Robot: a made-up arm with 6 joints.
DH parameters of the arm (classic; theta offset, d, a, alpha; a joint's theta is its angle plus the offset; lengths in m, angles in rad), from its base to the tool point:
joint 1: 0 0.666 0.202 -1.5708
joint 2: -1.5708 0 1.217 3.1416
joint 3: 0 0 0.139 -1.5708
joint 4: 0 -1.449 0 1.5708
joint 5: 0 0 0 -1.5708
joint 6: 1.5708 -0.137 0 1.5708
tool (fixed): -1.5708 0 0 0
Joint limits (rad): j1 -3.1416..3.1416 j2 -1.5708..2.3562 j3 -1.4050..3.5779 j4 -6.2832..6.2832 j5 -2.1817..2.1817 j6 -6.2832..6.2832
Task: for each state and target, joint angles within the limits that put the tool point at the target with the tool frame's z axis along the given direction. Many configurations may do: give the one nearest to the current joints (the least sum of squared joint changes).
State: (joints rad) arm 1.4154 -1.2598 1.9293 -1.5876 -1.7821 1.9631
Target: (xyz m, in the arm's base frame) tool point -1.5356 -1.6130 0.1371 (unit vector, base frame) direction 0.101 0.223 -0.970
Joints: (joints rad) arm 0.8688 -1.4181 2.1546 -1.5623 -1.8677 1.3693
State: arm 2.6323 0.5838 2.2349 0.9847 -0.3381 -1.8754
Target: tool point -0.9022 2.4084 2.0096 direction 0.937 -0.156 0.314
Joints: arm 1.9508 1.3018 1.9432 0.9810 -0.5079 -2.0095
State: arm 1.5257 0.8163 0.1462 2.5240 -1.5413 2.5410
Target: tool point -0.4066 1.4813 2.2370 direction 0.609 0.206 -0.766
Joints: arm 1.9060 -0.0631 0.0275 2.2798 -1.6816 1.6464
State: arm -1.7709 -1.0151 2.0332 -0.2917 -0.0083 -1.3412
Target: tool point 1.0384 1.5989 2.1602 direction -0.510 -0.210 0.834
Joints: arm -2.1301 -0.5010 2.2991 -0.8024 -0.3291 -2.0305
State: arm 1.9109 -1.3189 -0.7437 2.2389 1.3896 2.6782
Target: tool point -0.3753 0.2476 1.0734 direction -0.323 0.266 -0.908
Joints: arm 2.3117 -1.2238 -1.3046 1.8724 2.1457 2.1889
